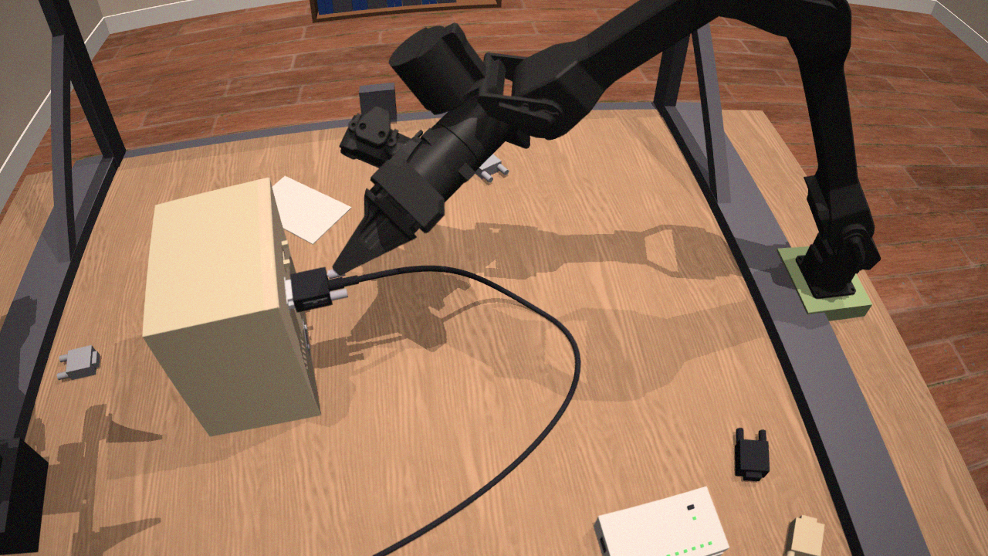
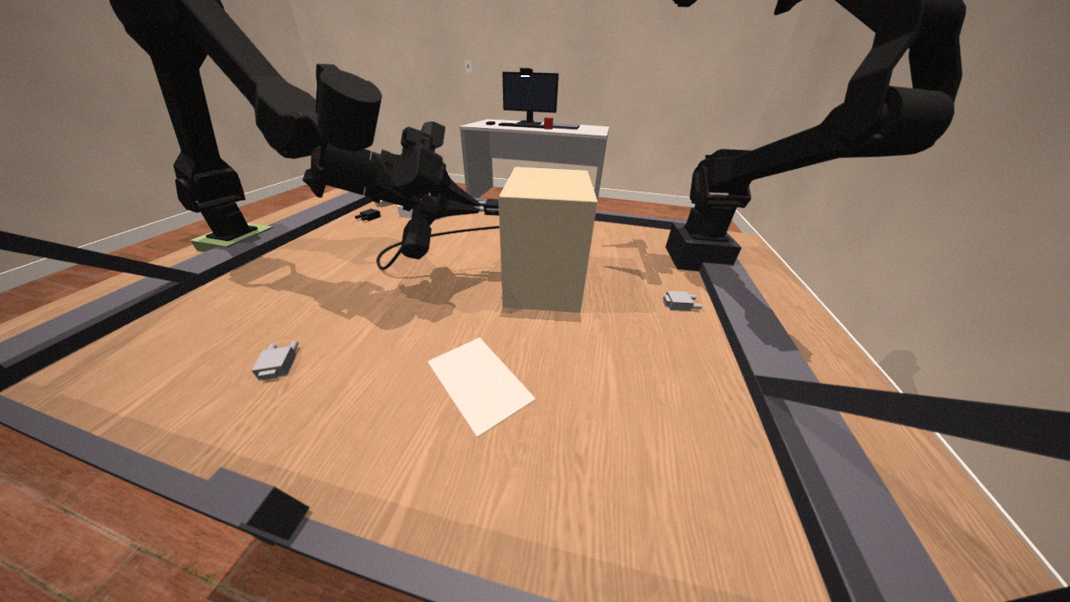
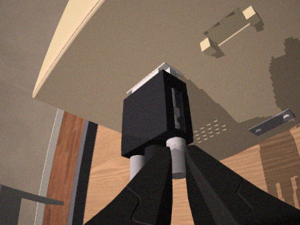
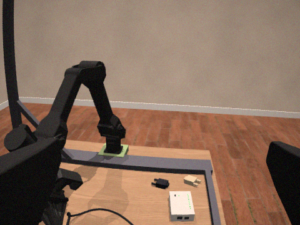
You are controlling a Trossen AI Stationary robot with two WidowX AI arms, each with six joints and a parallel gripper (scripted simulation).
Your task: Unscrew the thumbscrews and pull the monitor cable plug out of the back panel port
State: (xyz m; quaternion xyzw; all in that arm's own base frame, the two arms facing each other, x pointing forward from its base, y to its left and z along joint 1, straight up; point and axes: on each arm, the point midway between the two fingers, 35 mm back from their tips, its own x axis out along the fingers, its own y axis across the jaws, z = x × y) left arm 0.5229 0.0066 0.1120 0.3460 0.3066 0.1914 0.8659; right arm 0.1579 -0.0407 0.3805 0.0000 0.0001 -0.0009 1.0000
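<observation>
Now: left hand 50 mm to the left of the black monitor plug, 30 mm short of it and 10 mm above it. The rest, counted from my left hand: white device (310 mm ahead, 170 mm to the left, 120 mm below); then white sheet (220 mm behind, 130 mm below, 60 mm to the right); then beige box (140 mm to the right, 50 mm below).
</observation>
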